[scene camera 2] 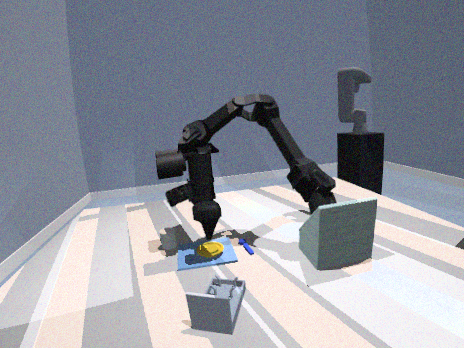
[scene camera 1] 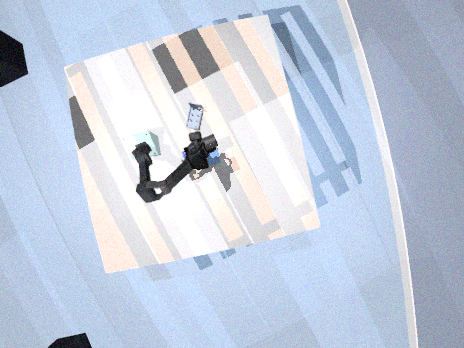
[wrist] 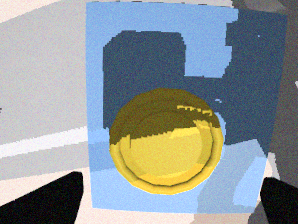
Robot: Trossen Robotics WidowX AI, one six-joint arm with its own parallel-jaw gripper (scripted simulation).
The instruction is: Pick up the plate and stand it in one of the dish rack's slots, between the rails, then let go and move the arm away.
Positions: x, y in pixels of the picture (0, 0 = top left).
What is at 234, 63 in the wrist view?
A blue mat.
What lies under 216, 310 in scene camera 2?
A grey dish rack.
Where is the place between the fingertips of the gripper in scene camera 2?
207, 232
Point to a blue mat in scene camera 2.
188, 258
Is the gripper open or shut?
Open.
